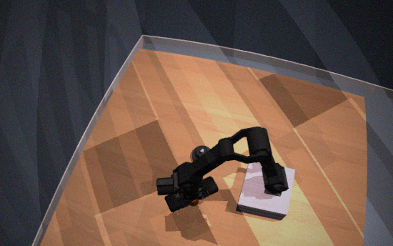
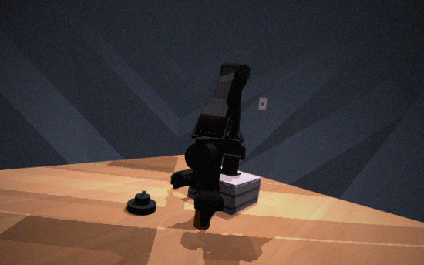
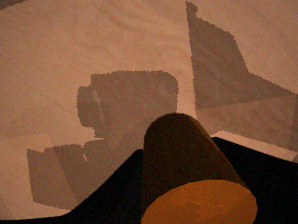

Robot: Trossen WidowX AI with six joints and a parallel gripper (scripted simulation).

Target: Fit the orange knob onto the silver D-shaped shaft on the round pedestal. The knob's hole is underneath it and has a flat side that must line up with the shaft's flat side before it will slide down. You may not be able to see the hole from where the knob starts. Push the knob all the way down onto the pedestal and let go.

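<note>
Right now my gripper tip is 2 cm short of the round pedestal and 21 cm to the left of it. Round my gripper tip: orange knob 4 cm above.
</note>
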